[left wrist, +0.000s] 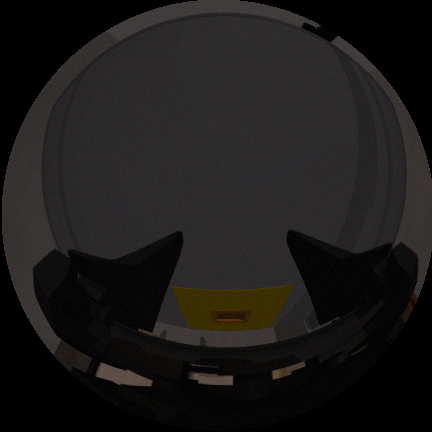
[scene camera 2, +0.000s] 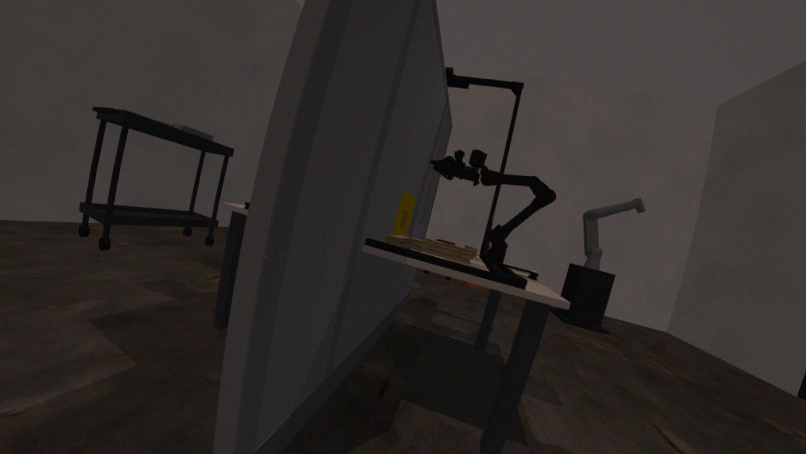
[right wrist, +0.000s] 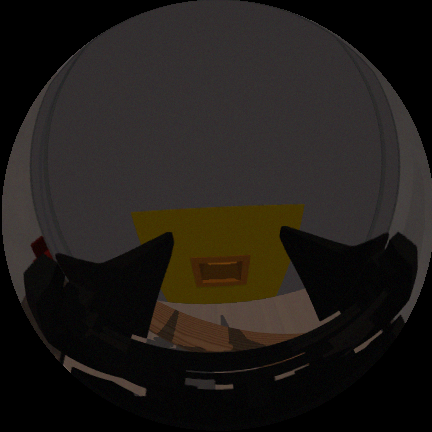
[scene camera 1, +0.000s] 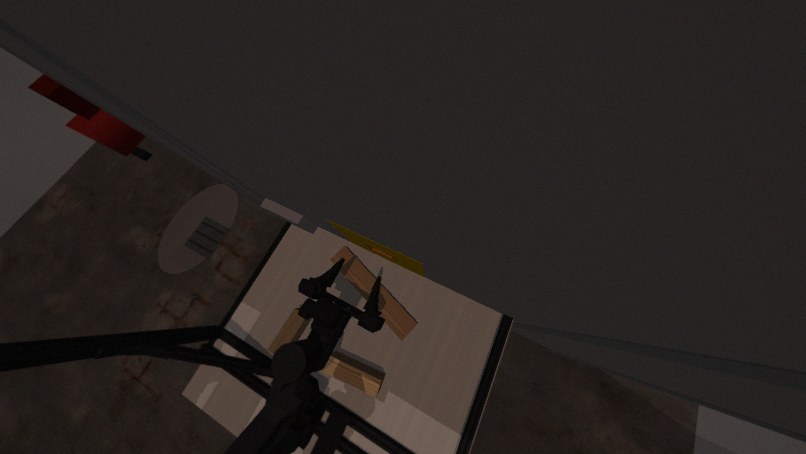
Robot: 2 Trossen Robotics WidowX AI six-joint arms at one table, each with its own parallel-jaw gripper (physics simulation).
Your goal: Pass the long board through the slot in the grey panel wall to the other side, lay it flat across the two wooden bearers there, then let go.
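Seen in the pictures: left gripper, fingertip midpoint: [left wrist: 235, 236] [scene camera 2: 431, 164]; right gripper, fingertip midpoint: [right wrist: 227, 234] [scene camera 1: 361, 267]; left arm's base at its link origin: [scene camera 2: 494, 262]; right arm's base at its link origin: [scene camera 1: 311, 410].
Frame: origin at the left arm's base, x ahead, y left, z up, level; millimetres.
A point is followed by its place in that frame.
The long reddish-brown board [scene camera 1: 394, 313] {x 611, y 89, z 20 mm} [right wrist: 192, 331] {x 562, y -56, z 20 mm} lies on the table on the right arm's side, diagonal to the grey panel wall [scene camera 1: 507, 140] {x 483, y 163, z 616 mm} [scene camera 2: 366, 169] {x 432, y 486, z 188 mm} [left wrist: 215, 125] {x 432, y 18, z 465 mm} [right wrist: 215, 110] {x 483, y -4, z 316 mm}. The slot [left wrist: 230, 316] {x 444, y -7, z 62 mm} [right wrist: 221, 271] is framed in orange on a yellow plate [scene camera 1: 407, 265] {x 485, y 73, z 77 mm} [scene camera 2: 402, 203] {x 431, y 85, z 148 mm} [left wrist: 200, 305] {x 432, y 62, z 139 mm} [right wrist: 180, 220] {x 484, y -55, z 185 mm}. My right gripper [scene camera 1: 361, 264] {x 545, y 0, z 198 mm} [right wrist: 227, 234] {x 545, y 0, z 198 mm} is open and empty above the board, facing the wall. My left gripper [scene camera 2: 433, 162] {x 365, y 1, z 354 mm} [left wrist: 235, 236] {x 365, y 1, z 354 mm} is open and empty, high above its table. Low pale wooden pieces [scene camera 2: 448, 249] {x 195, y 157, z 15 mm} lie there; which are bearers is unclear.
Two shorter pale wooden blocks [scene camera 1: 354, 373] {x 778, y 65, z 44 mm} [scene camera 1: 288, 331] {x 781, y -153, z 25 mm} lie near the right arm's base, partly behind the arm. Black rails edge the table [scene camera 1: 451, 349] {x 628, y 266, z -19 mm}. A black camera post [scene camera 2: 510, 129] {x 34, y -346, z 733 mm} stands behind the left arm. A dark cart [scene camera 2: 160, 129] stands beyond the wall.
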